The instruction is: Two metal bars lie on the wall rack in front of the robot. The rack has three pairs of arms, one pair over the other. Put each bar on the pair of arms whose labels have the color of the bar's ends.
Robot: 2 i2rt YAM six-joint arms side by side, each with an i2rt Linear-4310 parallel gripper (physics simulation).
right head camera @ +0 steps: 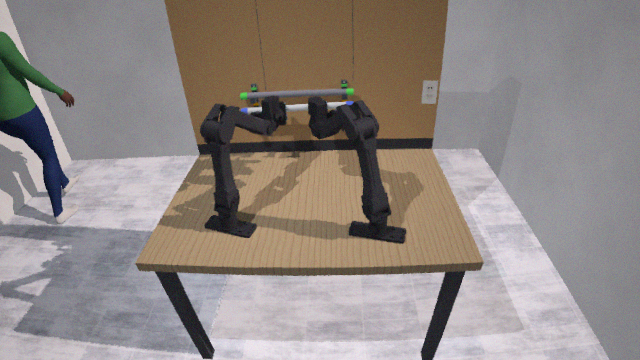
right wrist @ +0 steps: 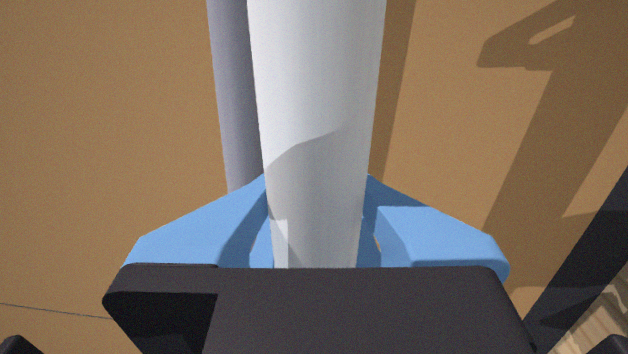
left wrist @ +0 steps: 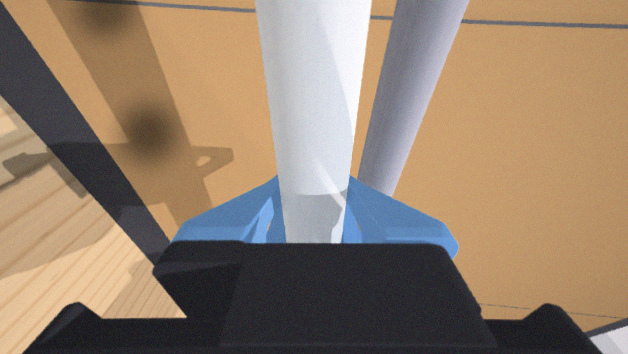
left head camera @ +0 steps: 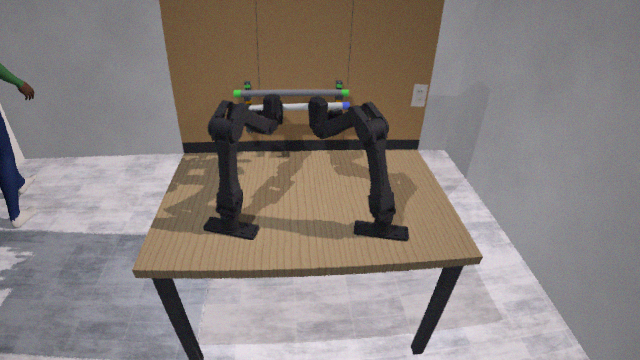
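Pixels of known places: left gripper, fingertip midpoint: [right head camera: 282,106] [left wrist: 313,177]; left arm's base at its link origin: [right head camera: 230,227] [left head camera: 231,228]; right arm's base at its link origin: [right head camera: 377,232] [left head camera: 381,231].
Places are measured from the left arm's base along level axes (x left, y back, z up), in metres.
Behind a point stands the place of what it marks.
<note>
A white bar with blue ends [left head camera: 296,106] @(x -0.116, y -0.502, z 0.284 m) [right head camera: 298,107] @(x -0.109, y -0.500, z 0.283 m) [left wrist: 316,100] @(x 0.029, y -0.463, z 0.272 m) [right wrist: 317,100] @(x -0.254, y -0.534, z 0.282 m) is held level by both grippers in front of the wall rack. My left gripper [left wrist: 313,177] @(x -0.019, y -0.524, z 0.271 m) and my right gripper [right wrist: 315,175] @(x -0.192, y -0.571, z 0.283 m) are both shut on it, blue fingers on either side. A dark grey bar with green ends [left head camera: 292,93] @(x -0.084, y -0.556, z 0.321 m) [right head camera: 300,93] @(x -0.098, y -0.562, z 0.324 m) [left wrist: 410,90] @(x 0.033, y -0.522, z 0.318 m) [right wrist: 235,100] @(x -0.213, y -0.594, z 0.321 m) lies on the top pair of rack arms, whose labels [left head camera: 339,85] @(x -0.277, y -0.648, z 0.347 m) [right head camera: 344,84] @(x -0.277, y -0.649, z 0.348 m) are green. In the head views the white bar shows below the grey bar. The lower rack arms and their labels are mostly hidden; a bit of orange shows under the green labels.
The brown wall panel [left head camera: 300,45] @(x -0.102, y -0.619, z 0.522 m) [right head camera: 305,45] @(x -0.113, y -0.622, z 0.525 m) with a dark bottom strip stands behind the table [left head camera: 300,250] @(x -0.270, y 0.042, z 0.000 m) [right head camera: 300,250] @(x -0.299, y 0.038, z 0.000 m). A wall socket [left head camera: 419,95] @(x -0.651, y -0.779, z 0.301 m) [right head camera: 429,92] @(x -0.650, y -0.777, z 0.299 m) is at its right. A person in green [right head camera: 20,90] stands at the far left.
</note>
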